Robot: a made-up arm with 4 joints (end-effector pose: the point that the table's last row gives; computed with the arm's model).
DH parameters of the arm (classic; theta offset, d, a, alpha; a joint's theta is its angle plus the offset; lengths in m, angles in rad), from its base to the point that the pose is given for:
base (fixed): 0 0.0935 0.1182 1.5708
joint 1: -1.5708 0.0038 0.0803 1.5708
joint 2: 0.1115 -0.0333 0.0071 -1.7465
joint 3: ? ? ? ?
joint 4: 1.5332 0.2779 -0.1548 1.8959
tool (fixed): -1.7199 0.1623 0 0
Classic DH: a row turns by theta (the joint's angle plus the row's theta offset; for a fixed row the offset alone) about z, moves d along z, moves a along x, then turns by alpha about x.
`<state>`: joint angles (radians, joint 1 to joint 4).
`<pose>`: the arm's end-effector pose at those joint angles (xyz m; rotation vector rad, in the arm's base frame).
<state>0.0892 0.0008 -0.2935 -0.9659</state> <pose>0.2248 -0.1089 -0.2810 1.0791 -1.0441 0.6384</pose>
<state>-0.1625 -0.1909 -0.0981 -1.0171</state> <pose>0.1951 -0.0359 -0.3077 1.3135 -1.0852 0.5359</pose>
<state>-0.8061 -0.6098 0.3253 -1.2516</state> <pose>0.1232 0.0839 -0.2981 1.5705 -1.2788 0.1452</pose>
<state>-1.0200 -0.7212 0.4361 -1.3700</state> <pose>0.1072 0.0935 -0.2878 1.5570 -1.3315 0.0509</pose>
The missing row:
joint 3: -1.4484 -0.0175 -0.0302 -2.019
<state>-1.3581 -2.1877 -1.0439 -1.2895</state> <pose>0.0931 0.2898 0.1856 -2.1919 0.8339 2.0311</pose>
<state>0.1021 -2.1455 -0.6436 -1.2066</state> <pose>0.1290 0.3123 0.0991 -2.5971 0.9888 0.2651</pose>
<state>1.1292 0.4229 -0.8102 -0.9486</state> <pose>0.3308 -0.2331 -0.0975 0.3823 -1.5168 0.7112</pose>
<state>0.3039 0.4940 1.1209 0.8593</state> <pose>0.3610 -0.0285 -0.2147 0.5877 -2.3971 -0.2717</pose>
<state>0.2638 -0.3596 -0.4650 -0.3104</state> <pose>0.1055 -0.0266 -0.2759 0.9916 -1.0940 -0.0372</pose>
